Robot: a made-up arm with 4 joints.
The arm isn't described. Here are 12 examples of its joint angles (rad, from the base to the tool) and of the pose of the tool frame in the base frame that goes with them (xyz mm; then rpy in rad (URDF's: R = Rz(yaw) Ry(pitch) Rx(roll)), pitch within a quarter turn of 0, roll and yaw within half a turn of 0).
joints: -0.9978 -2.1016 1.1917 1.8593
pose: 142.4 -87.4 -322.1 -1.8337 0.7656 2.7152
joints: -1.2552 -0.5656 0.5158 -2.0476
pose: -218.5 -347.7 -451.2 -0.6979 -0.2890 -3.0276
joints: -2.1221 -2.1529 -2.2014 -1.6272
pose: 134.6 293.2 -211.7 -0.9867 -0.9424 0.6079
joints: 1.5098 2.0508 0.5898 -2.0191
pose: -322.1 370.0 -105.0 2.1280 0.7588 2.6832
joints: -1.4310 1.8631 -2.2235 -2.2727
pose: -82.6 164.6 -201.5 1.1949 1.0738 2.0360
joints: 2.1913 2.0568 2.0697 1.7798
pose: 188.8 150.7 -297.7 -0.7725 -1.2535 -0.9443
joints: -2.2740 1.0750 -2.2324 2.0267
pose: 399.9 78.8 -326.4 2.9714 -1.2697 1.8516
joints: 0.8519 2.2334 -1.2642 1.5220
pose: -272.6 -304.5 -67.2 1.8978 -0.9546 0.6934
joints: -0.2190 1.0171 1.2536 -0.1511
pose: -128.3 49.0 -701.8 -1.3936 -0.3746 1.4521
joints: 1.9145 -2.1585 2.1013 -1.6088
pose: 208.6 -177.7 144.1 1.0096 -1.0156 2.8344
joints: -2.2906 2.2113 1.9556 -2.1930
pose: 252.9 261.2 67.2 1.3310 0.3349 0.9536
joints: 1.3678 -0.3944 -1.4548 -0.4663
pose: 329.8 127.5 -14.5 1.4303 0.7028 0.0671
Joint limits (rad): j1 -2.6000..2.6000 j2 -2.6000..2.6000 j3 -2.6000..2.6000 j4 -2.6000..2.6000
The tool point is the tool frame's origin. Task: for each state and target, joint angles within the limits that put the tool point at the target. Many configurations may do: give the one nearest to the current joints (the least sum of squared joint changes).
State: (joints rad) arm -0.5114 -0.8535 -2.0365 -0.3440
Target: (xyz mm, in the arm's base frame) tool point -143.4 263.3 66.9
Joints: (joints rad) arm -0.5470 -0.7396 -2.0391 -0.3766
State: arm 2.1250 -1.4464 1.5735 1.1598
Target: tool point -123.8 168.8 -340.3
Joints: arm 2.0094 -2.3714 1.5717 1.7307
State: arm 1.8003 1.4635 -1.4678 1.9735
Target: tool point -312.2 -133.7 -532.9
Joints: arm 1.2552 1.1590 -1.3318 1.3419
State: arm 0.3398 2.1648 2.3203 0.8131
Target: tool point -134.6 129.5 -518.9
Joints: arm 0.6009 1.8100 1.8933 1.0198
